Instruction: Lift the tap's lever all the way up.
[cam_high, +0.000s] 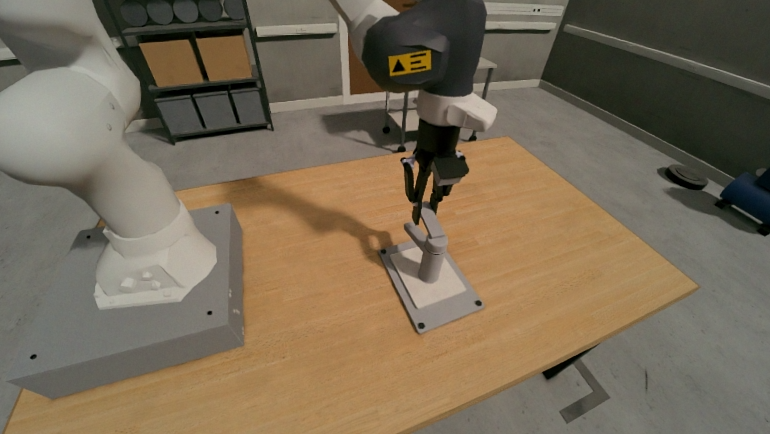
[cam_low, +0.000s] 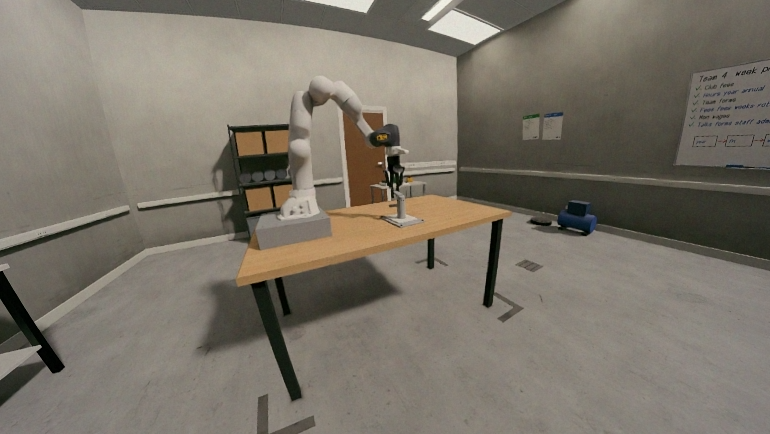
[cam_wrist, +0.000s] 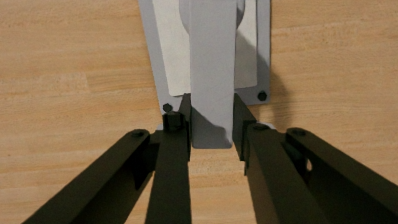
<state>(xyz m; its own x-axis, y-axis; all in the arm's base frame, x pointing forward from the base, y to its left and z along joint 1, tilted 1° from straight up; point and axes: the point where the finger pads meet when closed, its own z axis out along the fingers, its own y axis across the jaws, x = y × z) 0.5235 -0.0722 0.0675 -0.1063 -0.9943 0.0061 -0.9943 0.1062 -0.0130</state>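
My gripper is now 10 mm past the tap, 50 mm to the left of it and 50 mm above it. Also, from my hand: lever 30 mm to the right.
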